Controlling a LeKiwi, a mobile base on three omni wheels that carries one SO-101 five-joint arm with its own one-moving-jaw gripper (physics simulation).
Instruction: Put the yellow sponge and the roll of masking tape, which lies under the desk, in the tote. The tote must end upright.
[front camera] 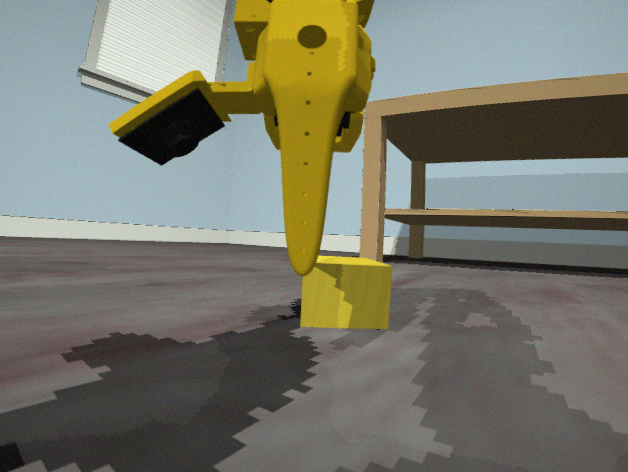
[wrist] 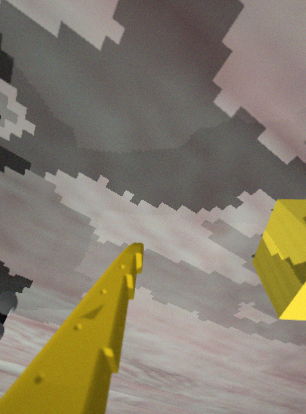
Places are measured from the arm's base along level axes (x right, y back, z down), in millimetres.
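Pixels of known places: hand at its tool point: (front camera: 303,262) (wrist: 142,254).
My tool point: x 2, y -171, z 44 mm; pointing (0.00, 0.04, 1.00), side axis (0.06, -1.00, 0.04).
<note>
For each thing: its top centre in the pictures, then the offset to it from my tool point. "spot": a spot on its surface instead.
- yellow sponge at its top centre: (front camera: 340,259) dx +29, dy -119, dz +5 mm
- wooden desk at a spot on its surface: (front camera: 373,187) spot: dx +181, dy -711, dz -156 mm
The yellow sponge (front camera: 350,299) (wrist: 285,260) is a block on the floor, right of centre in the front view and cut by the right edge of the wrist view. My gripper (front camera: 303,266) (wrist: 135,252) is open and empty, pointing down. One notched jaw shows in the wrist view; the other is out of the picture. In the front view the jaw tip overlaps the sponge's upper left corner; in the wrist view floor shows between the jaw and the sponge, which lies to its right. The masking tape and the tote do not show in either view.
A wooden desk (front camera: 373,187) with a lower shelf (front camera: 507,214) stands behind the sponge to the right, its near leg beyond the sponge. Blue walls with a white baseboard (front camera: 126,230) and a blind-covered window (front camera: 162,40) are at the back. Shadows lie across the floor.
</note>
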